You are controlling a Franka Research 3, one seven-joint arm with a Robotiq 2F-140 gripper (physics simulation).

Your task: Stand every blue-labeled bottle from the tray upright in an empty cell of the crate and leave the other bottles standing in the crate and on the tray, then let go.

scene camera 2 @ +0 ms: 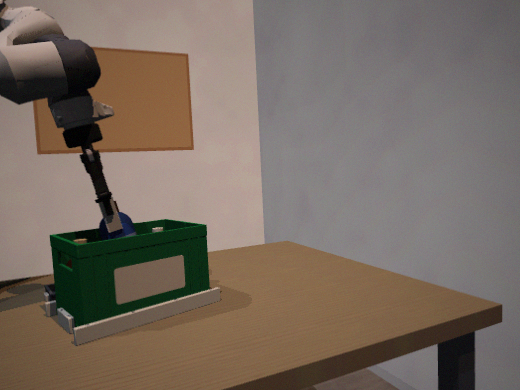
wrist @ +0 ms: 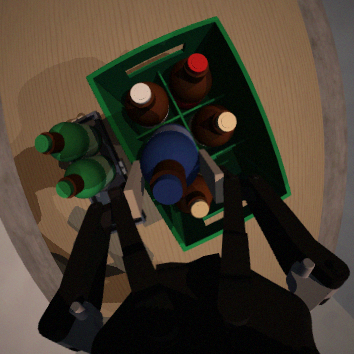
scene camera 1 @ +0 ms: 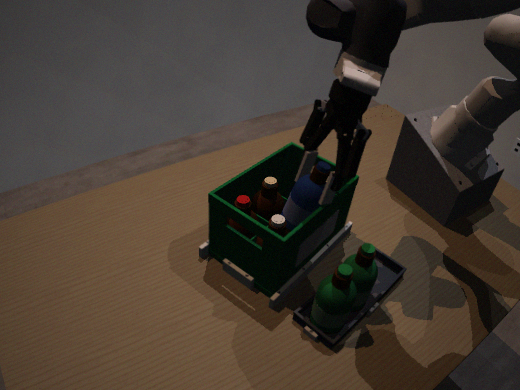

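Note:
The blue bottle (scene camera 1: 302, 197) (scene camera 2: 128, 226) (wrist: 172, 147) has a blue cap and leans, its lower part inside the green crate (scene camera 1: 272, 255) (scene camera 2: 95, 280) (wrist: 240, 75). My gripper (scene camera 1: 316, 179) (scene camera 2: 113, 220) (wrist: 170, 165) is shut on its upper part. The bottle's base is hidden. In the wrist view it is between the white-capped brown bottle (scene camera 1: 278, 221) (wrist: 145, 105) and a tan-capped one (wrist: 198, 200) at the crate's near end. Two green bottles (scene camera 1: 332, 300) (scene camera 1: 361, 275) (wrist: 92, 175) (wrist: 70, 141) stand on the dark tray (scene camera 1: 398, 273).
A red-capped brown bottle (scene camera 1: 243, 201) (wrist: 196, 64) and another tan-capped one (scene camera 1: 270, 197) (wrist: 215, 125) stand in the crate. Pale rails (scene camera 1: 312, 265) (scene camera 2: 150, 315) lie along the crate's base. The tray lies beside the crate's long side. The robot's base block (scene camera 1: 425, 175) is behind the tray.

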